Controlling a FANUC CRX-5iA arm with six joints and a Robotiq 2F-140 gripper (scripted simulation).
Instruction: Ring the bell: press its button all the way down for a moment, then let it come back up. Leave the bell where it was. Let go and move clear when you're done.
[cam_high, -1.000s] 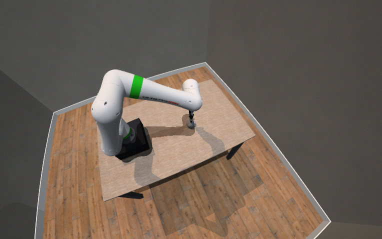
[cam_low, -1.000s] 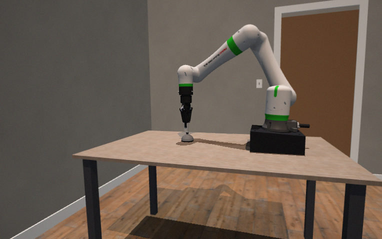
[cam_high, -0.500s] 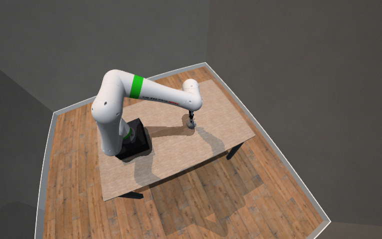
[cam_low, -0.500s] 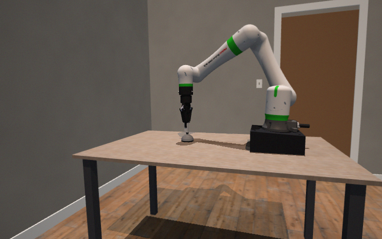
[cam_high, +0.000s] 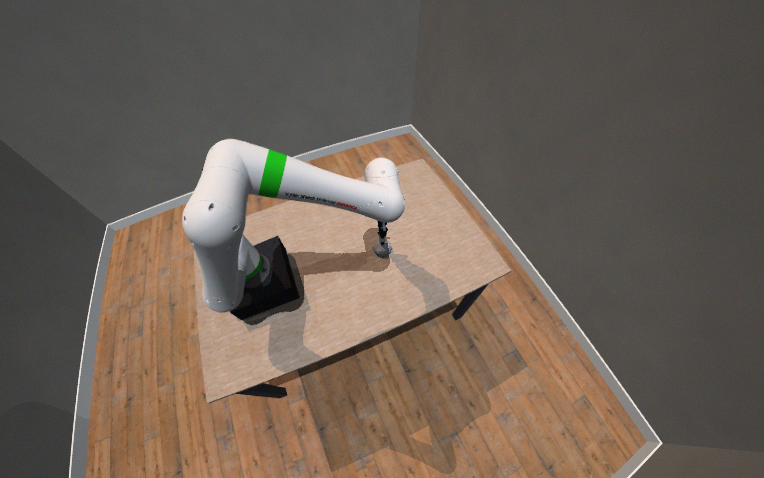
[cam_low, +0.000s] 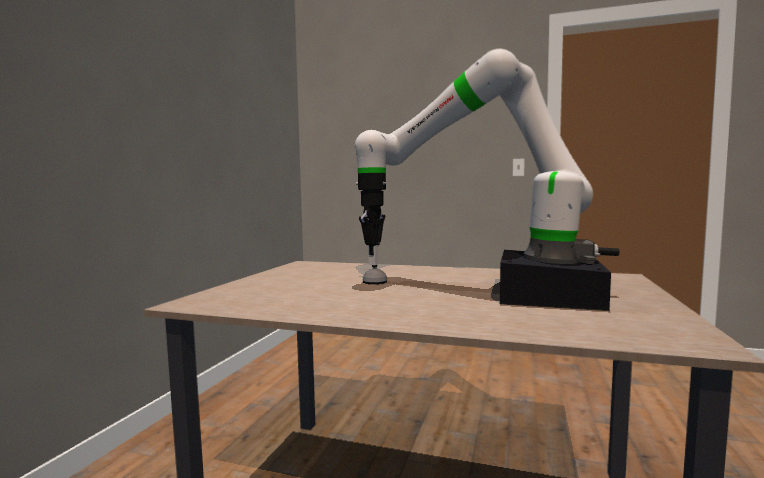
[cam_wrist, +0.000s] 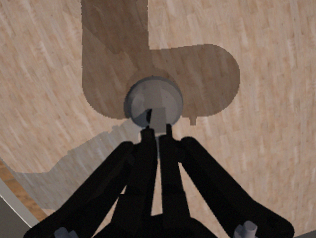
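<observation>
The grey dome bell lies 60 mm below my hand and 10 mm to the right of it.
</observation>
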